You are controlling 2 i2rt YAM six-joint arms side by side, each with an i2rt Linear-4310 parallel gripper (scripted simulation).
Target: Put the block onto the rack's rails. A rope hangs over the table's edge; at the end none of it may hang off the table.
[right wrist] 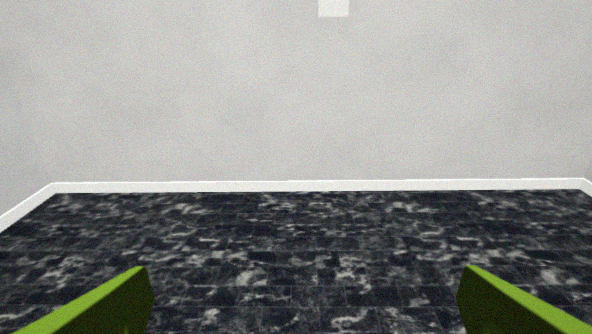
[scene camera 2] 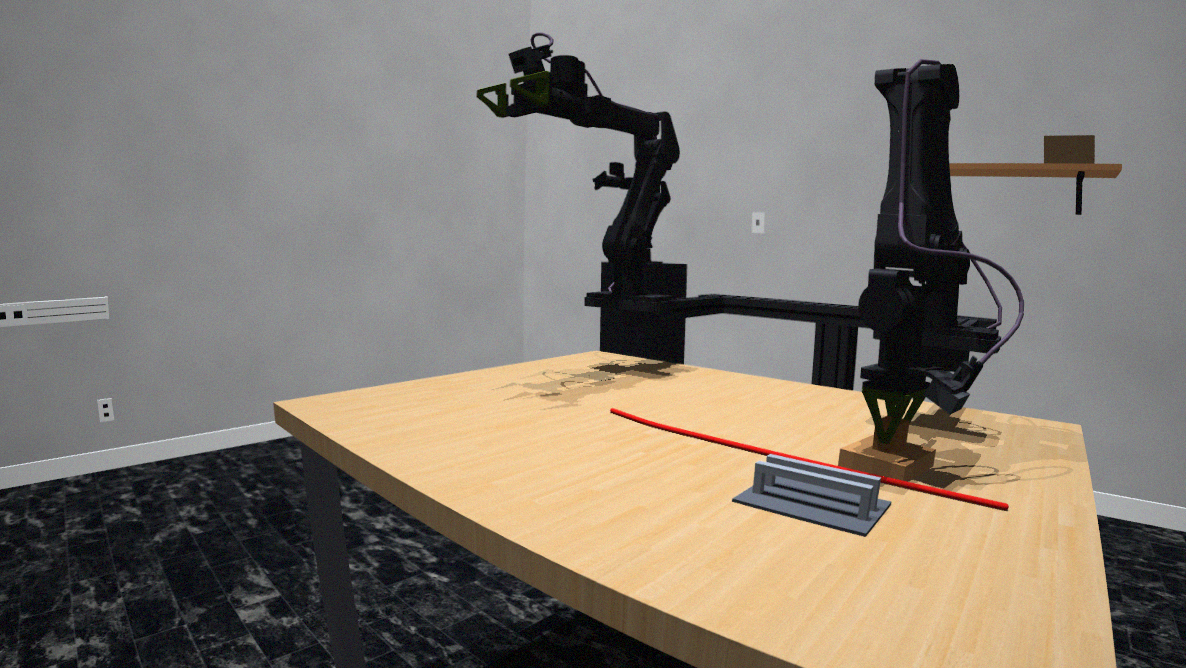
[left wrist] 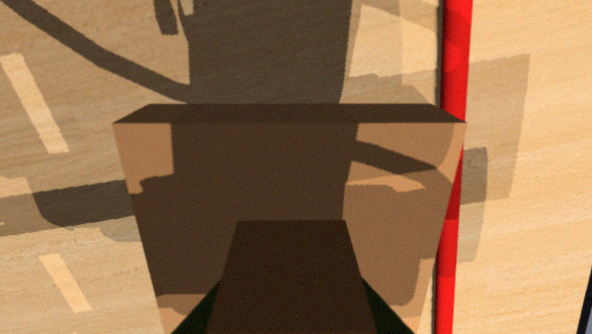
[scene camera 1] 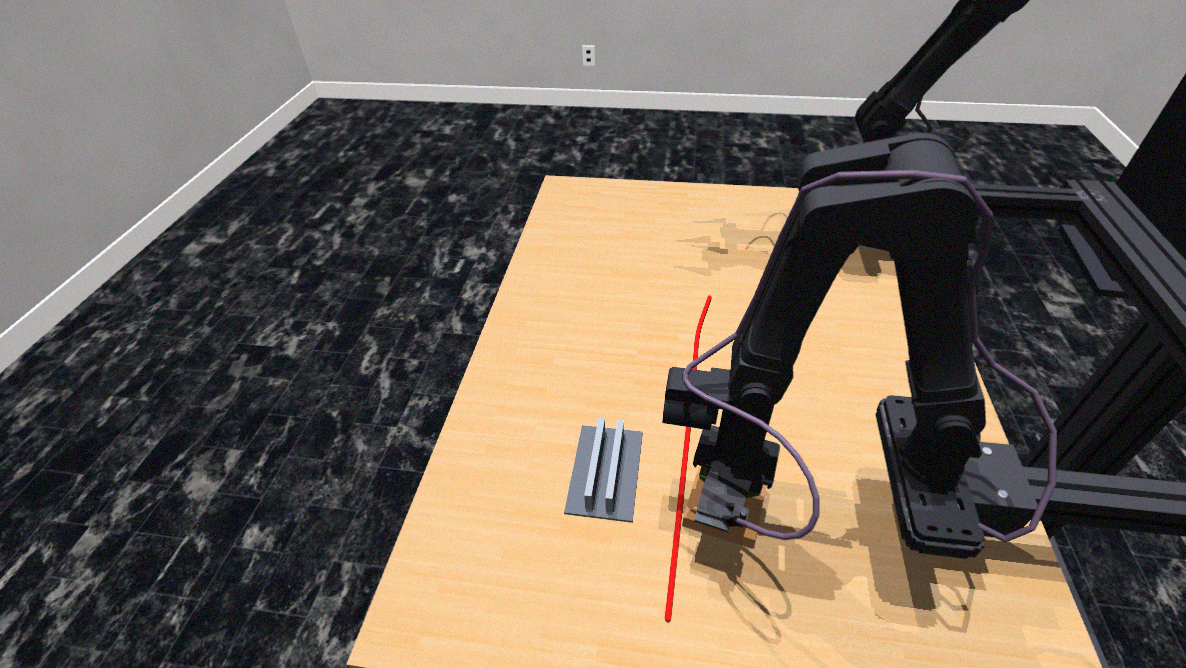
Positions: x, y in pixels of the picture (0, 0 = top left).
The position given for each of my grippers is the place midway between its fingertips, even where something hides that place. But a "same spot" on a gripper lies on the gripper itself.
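Scene camera 2 shows my left gripper and my right gripper. Scene camera 1 shows my left gripper; my right gripper is out of frame in scene camera 1. My left gripper appears in the left wrist view [291, 290], while my right gripper is out of frame in the left wrist view. The right wrist view shows my right gripper; my left gripper is out of frame in the right wrist view. The spot on my left gripper [scene camera 2: 900, 396] is the same spot as [scene camera 1: 700, 470]. Likewise, the spot on my right gripper [right wrist: 481, 295] is the same spot as [scene camera 2: 481, 91].
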